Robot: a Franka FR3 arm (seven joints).
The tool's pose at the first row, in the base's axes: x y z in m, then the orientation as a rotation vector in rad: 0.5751 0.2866 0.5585 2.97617 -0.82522 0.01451
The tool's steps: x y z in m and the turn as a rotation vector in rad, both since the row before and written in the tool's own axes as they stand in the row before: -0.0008 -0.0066 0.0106 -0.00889 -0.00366 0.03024; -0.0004 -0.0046 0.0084 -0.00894 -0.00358 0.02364; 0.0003 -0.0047 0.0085 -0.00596 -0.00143 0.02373; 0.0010 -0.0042 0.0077 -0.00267 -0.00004 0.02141; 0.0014 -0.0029 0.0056 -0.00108 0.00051 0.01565; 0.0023 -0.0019 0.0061 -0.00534 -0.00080 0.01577; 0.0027 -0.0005 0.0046 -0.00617 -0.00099 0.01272; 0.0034 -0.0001 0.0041 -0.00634 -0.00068 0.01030
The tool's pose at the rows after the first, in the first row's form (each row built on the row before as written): 0.5778 0.2921 0.5476 2.95616 -0.86832 0.00662; 0.5798 0.2957 0.5389 2.93842 -0.90129 -0.00145; 0.5825 0.2989 0.5301 2.92243 -0.93463 -0.00499; 0.5856 0.3012 0.5221 2.90981 -0.96510 -0.00509; 0.5883 0.3023 0.5163 2.90103 -0.98744 -0.00396; 0.5911 0.3020 0.5101 2.88856 -1.00883 -0.00681; 0.5934 0.3004 0.5055 2.87681 -1.02548 -0.01054; 0.5960 0.2980 0.5015 2.86599 -1.03846 -0.01406
